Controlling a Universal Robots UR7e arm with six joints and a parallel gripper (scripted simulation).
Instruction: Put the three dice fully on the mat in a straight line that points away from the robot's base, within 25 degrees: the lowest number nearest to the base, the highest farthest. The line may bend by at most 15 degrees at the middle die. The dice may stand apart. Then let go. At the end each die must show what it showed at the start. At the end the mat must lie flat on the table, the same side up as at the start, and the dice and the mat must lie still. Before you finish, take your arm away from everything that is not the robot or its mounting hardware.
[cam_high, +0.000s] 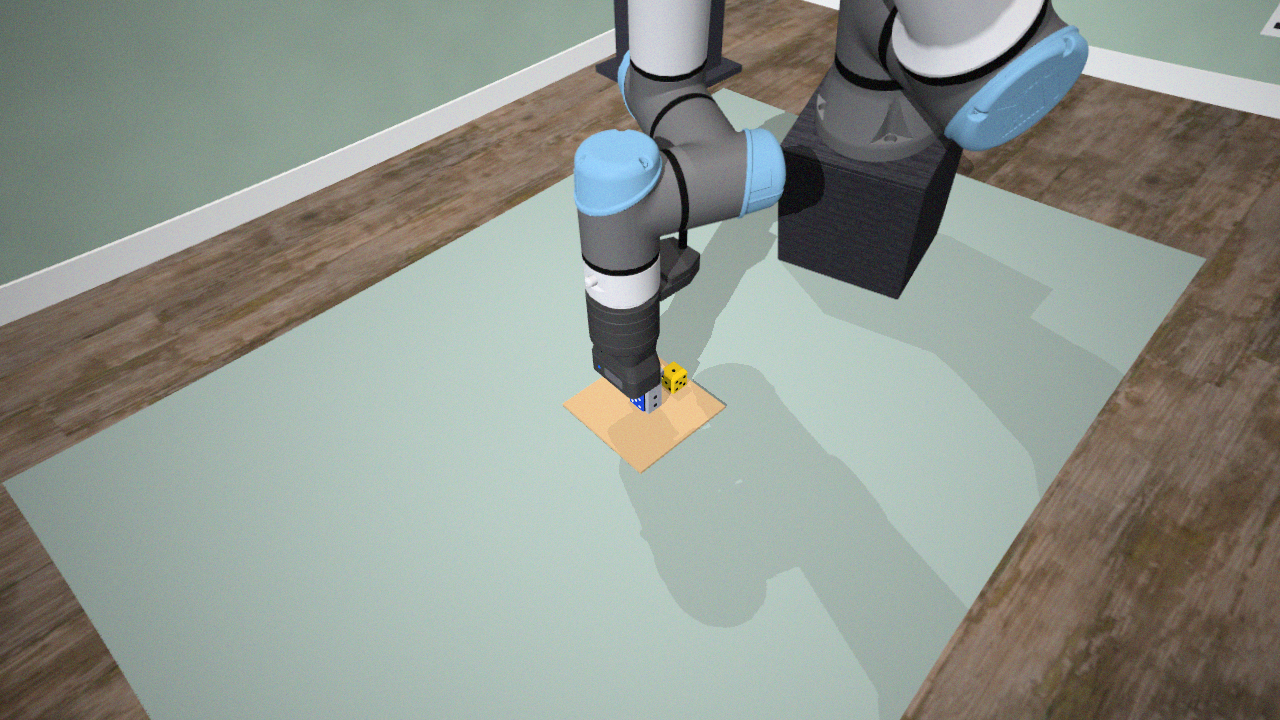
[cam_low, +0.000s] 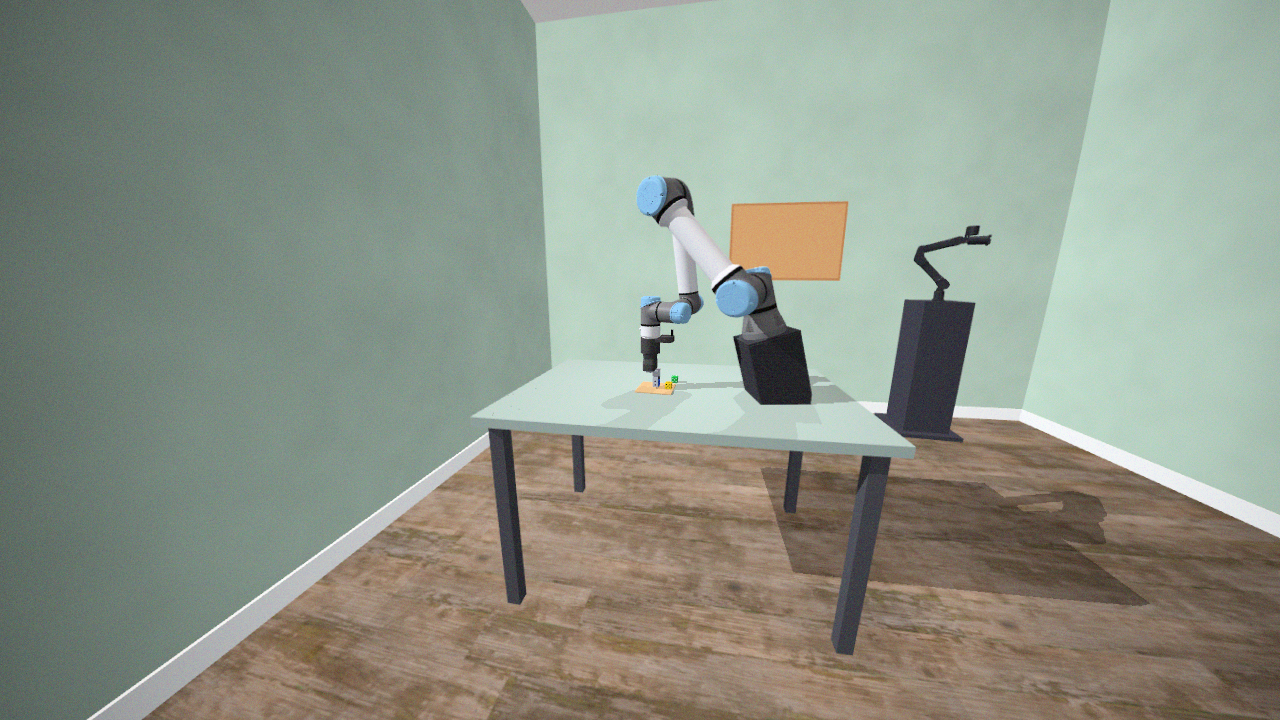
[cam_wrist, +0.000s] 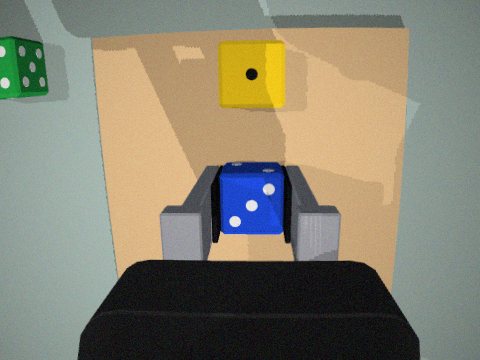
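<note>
Now: hand 1 cm above the blue die. The rest, counted from my hand: yellow die 5 cm behind, 1 cm below; green die 11 cm to the right, 6 cm behind, 2 cm below; orange mat 3 cm below.
</note>
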